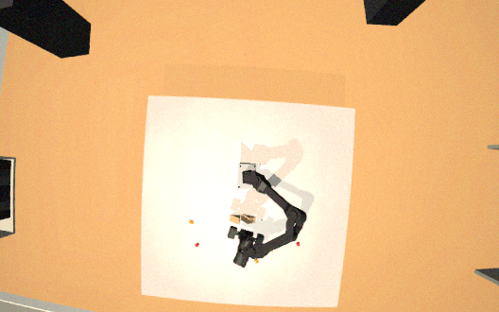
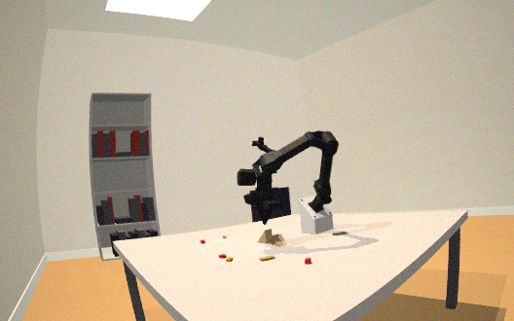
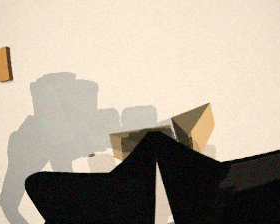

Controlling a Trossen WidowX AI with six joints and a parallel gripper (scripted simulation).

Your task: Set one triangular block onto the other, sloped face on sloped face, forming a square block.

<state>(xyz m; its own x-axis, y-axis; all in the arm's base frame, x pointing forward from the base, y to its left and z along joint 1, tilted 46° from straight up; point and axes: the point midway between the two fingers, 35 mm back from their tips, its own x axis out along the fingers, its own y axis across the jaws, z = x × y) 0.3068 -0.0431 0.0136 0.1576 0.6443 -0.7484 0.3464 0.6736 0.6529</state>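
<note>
The tan triangular block lies 4 cm behind my gripper tip, 2 cm to the left of it and 7 cm below it. Also, from my gripper tip: tan bar 15 cm ahead, 16 cm to the left, 9 cm below.
</note>
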